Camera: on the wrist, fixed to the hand. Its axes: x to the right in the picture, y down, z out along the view.
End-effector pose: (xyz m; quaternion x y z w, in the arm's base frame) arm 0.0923 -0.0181 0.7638 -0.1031 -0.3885 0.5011 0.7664
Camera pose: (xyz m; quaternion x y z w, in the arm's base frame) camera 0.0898 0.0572 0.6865 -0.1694 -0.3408 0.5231 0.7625
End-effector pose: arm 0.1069 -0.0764 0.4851 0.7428 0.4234 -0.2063 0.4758
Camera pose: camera 0.1804 -0.0205 0.5410 0.7658 0.4204 -0.1250 0.4703
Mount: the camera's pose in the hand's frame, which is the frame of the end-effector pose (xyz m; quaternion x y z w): 0.0254 0.0799 -0.0680 -0.0188 0.0660 0.0495 0.9964
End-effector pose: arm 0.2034 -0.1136 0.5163 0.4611 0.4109 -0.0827 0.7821
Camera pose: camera 0.2220 -0.0088 0.5341 0.4705 0.4398 -0.0055 0.7649
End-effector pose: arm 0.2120 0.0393 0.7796 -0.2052 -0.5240 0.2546 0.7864
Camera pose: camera 0.2685 0.1139 0.7258 -0.2620 -0.4649 0.2692 0.8017
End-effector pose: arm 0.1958 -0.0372 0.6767 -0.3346 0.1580 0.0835 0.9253
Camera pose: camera 0.1827 -0.0190 0.5711 -0.3485 0.2335 0.1099 0.9011
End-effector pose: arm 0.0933 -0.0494 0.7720 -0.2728 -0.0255 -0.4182 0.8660
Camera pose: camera 0.1563 -0.0610 0.6851 -0.2618 0.0531 -0.3923 0.8802
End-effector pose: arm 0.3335 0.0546 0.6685 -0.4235 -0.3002 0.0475 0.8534
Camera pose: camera 0.4056 0.0668 0.5891 -0.4560 -0.2227 0.0560 0.8598
